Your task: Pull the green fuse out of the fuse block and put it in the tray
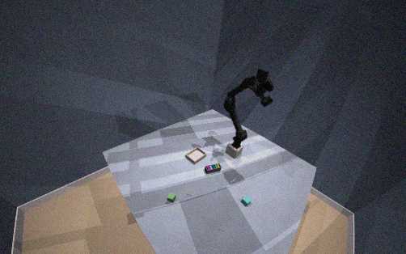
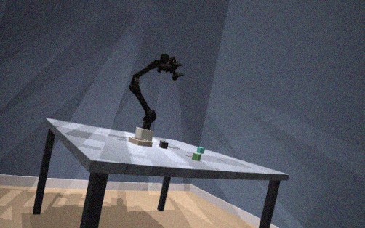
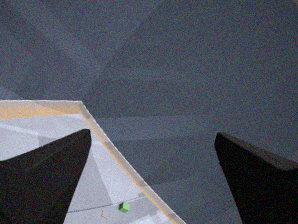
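Right now my gripper tip is 550 mm above the green fuse, 100 mm to the left of it and 100 mm short of it. The rest, counted from my gripper tip: yellow fuse (550 mm below, 90 mm to the right, 90 mm ahead); then teal cube (560 mm below, 200 mm to the left, 150 mm ahead); then blue fuse (550 mm below, 120 mm ahead, 110 mm to the right).
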